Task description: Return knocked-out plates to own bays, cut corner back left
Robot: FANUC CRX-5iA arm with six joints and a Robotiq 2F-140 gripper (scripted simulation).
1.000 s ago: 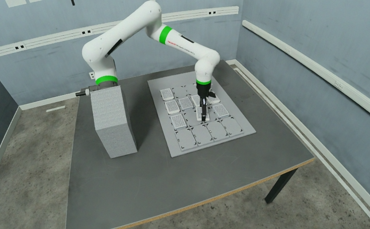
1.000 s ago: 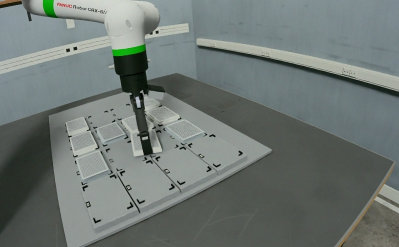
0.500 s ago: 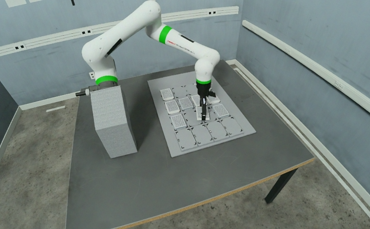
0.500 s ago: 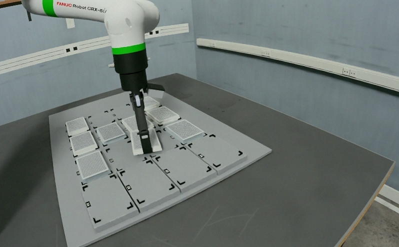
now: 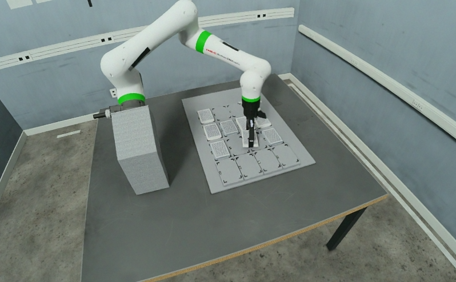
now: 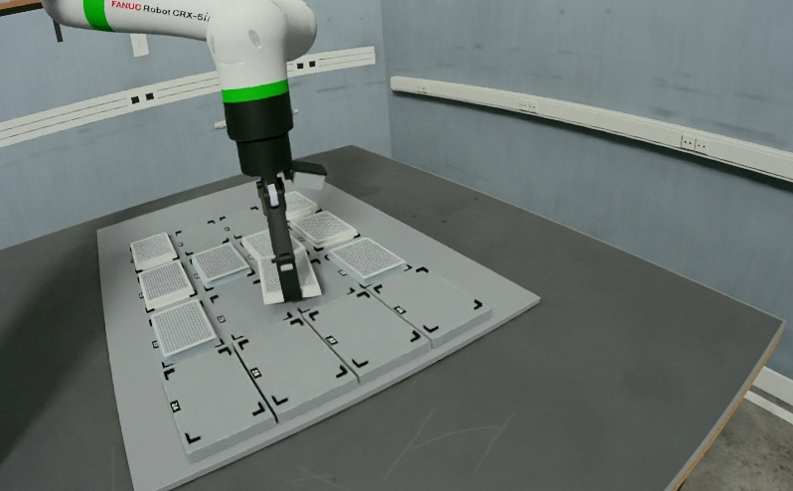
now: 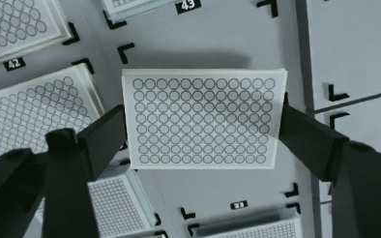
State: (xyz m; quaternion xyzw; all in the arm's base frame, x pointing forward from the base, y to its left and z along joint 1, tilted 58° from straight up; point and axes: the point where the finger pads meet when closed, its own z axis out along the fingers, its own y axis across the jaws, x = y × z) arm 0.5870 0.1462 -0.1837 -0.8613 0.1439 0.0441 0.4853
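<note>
Now: hand 9 cm short of the bay label, 2 cm to the left of it and 4 cm above it. Also, from my hand: 384-well plate (18 cm behind, 1 cm to the right, 3 cm below); then label 22 (12 cm behind, 15 cm to the left, 4 cm below).
</note>
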